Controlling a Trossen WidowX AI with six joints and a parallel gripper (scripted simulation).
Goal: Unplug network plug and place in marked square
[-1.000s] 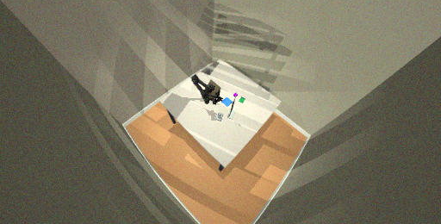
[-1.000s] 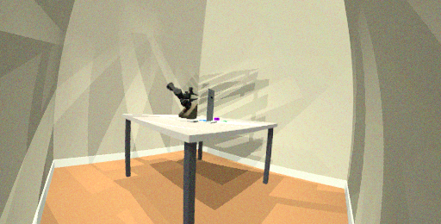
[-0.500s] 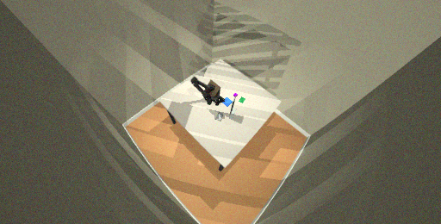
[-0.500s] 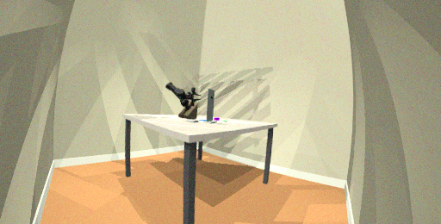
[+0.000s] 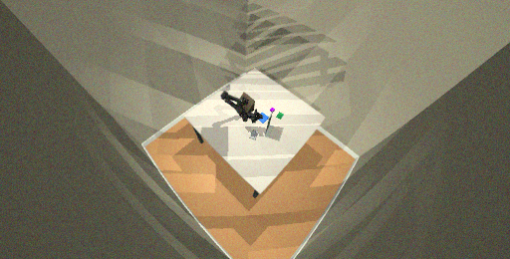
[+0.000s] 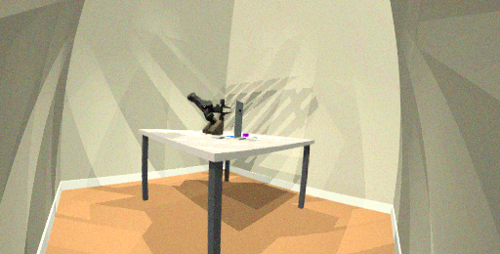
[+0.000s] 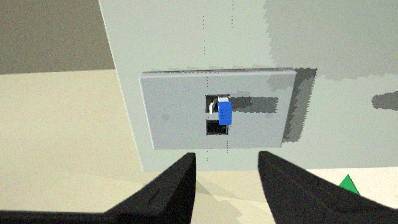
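The network plug lies 60 mm ahead of my gripper tip and 20 mm to the left of it. Round my gripper tip: upright panel: 70 mm ahead, 30 mm to the left, 90 mm below; then blue marked square: 80 mm behind, 140 mm to the left, 240 mm below.
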